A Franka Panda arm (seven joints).
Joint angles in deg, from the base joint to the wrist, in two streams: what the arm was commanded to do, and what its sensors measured. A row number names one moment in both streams.
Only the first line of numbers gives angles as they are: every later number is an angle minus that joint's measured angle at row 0.
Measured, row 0: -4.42, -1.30, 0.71, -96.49, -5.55, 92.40, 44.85
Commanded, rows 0 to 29: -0.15, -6.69, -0.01, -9.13, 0.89, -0.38, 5.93; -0.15, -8.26, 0.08, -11.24, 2.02, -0.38, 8.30; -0.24, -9.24, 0.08, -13.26, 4.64, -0.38, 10.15; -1.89, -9.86, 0.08, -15.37, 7.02, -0.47, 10.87; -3.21, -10.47, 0.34, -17.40, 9.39, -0.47, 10.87; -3.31, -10.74, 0.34, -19.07, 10.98, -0.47, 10.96; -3.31, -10.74, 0.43, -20.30, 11.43, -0.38, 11.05; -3.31, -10.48, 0.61, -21.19, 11.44, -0.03, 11.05; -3.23, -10.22, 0.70, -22.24, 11.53, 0.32, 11.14; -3.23, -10.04, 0.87, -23.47, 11.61, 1.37, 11.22; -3.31, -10.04, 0.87, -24.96, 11.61, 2.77, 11.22; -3.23, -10.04, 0.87, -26.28, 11.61, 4.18, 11.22; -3.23, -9.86, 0.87, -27.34, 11.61, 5.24, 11.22; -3.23, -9.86, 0.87, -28.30, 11.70, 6.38, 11.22; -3.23, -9.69, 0.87, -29.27, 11.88, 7.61, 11.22; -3.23, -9.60, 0.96, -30.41, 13.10, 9.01, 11.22; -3.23, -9.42, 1.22, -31.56, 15.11, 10.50, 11.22; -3.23, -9.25, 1.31, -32.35, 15.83, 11.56, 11.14; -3.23, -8.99, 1.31, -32.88, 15.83, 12.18, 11.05; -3.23, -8.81, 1.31, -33.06, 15.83, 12.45, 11.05; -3.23, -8.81, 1.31, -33.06, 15.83, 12.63, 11.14; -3.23, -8.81, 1.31, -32.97, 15.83, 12.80, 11.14; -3.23, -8.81, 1.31, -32.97, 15.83, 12.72, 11.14; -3.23, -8.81, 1.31, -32.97, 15.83, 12.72, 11.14; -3.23, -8.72, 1.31, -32.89, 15.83, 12.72, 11.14; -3.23, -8.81, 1.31, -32.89, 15.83, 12.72, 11.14; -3.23, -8.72, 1.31, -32.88, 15.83, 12.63, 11.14; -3.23, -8.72, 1.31, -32.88, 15.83, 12.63, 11.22; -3.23, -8.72, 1.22, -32.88, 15.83, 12.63, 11.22; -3.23, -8.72, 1.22, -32.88, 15.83, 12.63, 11.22
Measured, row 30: -2.72, -8.16, 0.55, -32.57, 14.97, 12.07, 10.11
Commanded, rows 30 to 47: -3.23, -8.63, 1.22, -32.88, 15.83, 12.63, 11.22; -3.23, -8.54, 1.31, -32.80, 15.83, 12.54, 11.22; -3.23, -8.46, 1.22, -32.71, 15.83, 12.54, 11.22; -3.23, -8.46, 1.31, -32.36, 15.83, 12.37, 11.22; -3.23, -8.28, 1.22, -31.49, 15.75, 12.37, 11.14; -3.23, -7.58, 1.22, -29.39, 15.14, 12.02, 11.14; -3.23, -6.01, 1.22, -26.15, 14.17, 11.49, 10.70; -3.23, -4.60, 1.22, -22.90, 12.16, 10.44, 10.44; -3.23, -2.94, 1.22, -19.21, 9.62, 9.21, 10.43; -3.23, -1.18, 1.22, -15.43, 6.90, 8.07, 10.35; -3.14, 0.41, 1.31, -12.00, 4.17, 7.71, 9.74; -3.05, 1.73, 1.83, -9.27, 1.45, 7.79, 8.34; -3.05, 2.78, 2.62, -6.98, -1.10, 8.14, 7.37; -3.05, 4.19, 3.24, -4.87, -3.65, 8.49, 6.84; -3.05, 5.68, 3.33, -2.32, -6.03, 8.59, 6.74; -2.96, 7.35, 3.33, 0.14, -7.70, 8.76, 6.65; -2.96, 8.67, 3.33, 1.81, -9.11, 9.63, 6.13; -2.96, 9.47, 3.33, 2.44, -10.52, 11.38, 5.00
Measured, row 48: -2.61, 4.45, 2.64, -4.15, -6.04, 10.29, 7.60
